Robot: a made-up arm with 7 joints.
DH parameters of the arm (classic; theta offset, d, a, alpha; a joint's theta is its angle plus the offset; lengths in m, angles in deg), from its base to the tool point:
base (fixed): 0 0 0 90
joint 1: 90 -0.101 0 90
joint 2: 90 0 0 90
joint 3: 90 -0.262 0 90
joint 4: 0 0 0 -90
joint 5: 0 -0.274 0 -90
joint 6: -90 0 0 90
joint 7: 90 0 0 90
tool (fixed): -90 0 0 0
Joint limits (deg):
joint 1: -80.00..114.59
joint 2: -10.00..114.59
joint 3: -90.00..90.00
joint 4: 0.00..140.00
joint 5: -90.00..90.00
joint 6: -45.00..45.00
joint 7: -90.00..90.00
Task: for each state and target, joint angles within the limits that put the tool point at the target. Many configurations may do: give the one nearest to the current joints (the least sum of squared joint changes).
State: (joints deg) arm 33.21 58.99 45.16 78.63 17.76 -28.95 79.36
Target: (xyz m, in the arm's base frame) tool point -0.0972 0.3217 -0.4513
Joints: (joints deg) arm -24.54 12.22 50.52 34.65 17.76 -28.95 79.36
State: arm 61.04 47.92 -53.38 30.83 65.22 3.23 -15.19
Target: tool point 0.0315 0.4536 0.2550
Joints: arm 97.43 91.36 -16.26 71.05 65.22 3.23 -15.19
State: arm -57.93 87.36 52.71 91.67 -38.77 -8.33 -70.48
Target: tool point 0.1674 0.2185 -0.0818
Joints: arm -66.54 74.28 46.31 131.53 -38.77 -8.33 -70.48
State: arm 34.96 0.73 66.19 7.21 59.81 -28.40 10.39
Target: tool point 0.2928 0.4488 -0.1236
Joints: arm 48.46 22.51 63.74 56.97 59.81 -28.40 10.39
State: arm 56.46 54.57 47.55 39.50 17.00 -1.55 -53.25
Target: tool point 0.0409 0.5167 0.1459
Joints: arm 60.78 64.89 54.77 68.75 17.00 -1.55 -53.25
